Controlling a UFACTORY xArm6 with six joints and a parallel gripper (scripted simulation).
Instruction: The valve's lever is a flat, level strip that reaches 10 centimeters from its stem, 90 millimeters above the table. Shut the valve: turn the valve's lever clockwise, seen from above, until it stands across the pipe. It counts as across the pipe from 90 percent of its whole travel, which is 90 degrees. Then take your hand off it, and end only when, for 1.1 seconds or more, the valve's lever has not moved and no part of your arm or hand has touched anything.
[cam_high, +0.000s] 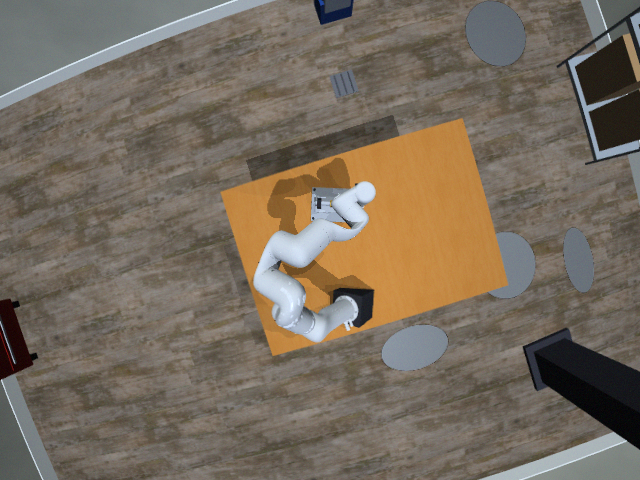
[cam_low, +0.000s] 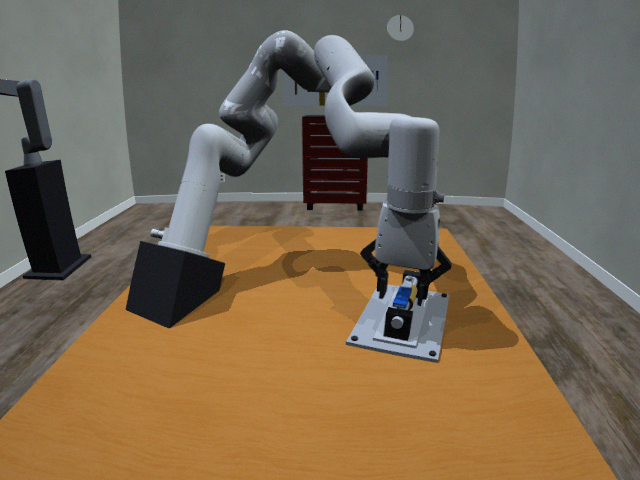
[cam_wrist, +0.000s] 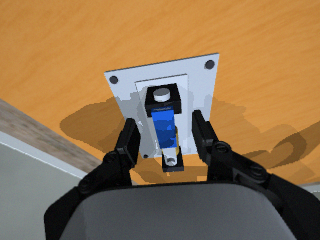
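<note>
My gripper is now 2 cm short of the lever, 4 cm to the right of it and 2 cm above it. Also, from my hand: baseplate (3 cm ahead, 7 cm to the left, 10 cm below).
</note>
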